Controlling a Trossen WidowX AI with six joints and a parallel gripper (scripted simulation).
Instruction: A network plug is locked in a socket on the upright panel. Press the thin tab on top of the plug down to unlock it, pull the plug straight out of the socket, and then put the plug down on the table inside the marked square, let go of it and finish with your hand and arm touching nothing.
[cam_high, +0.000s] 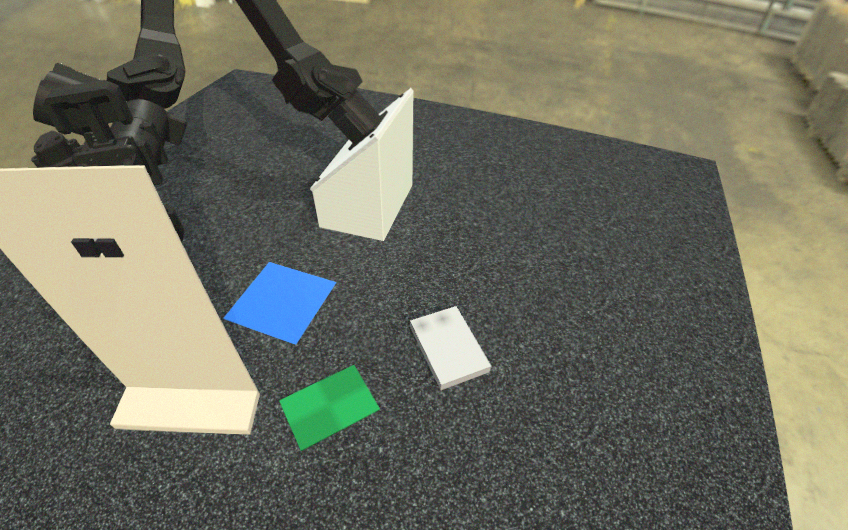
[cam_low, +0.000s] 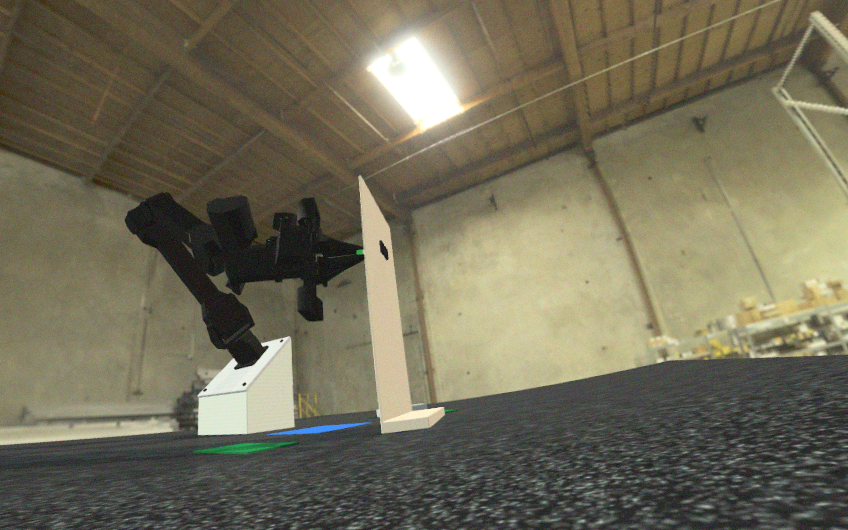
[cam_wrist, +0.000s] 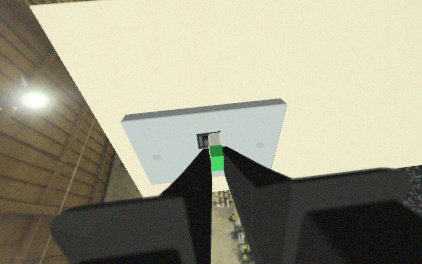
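The blue square is 14 cm behind my gripper tip, 5 cm to the left of it and 25 cm below it. Round my gripper tip: network plug: 1 cm ahead; panel: 3 cm ahead, 1 cm to the left, 10 cm below.
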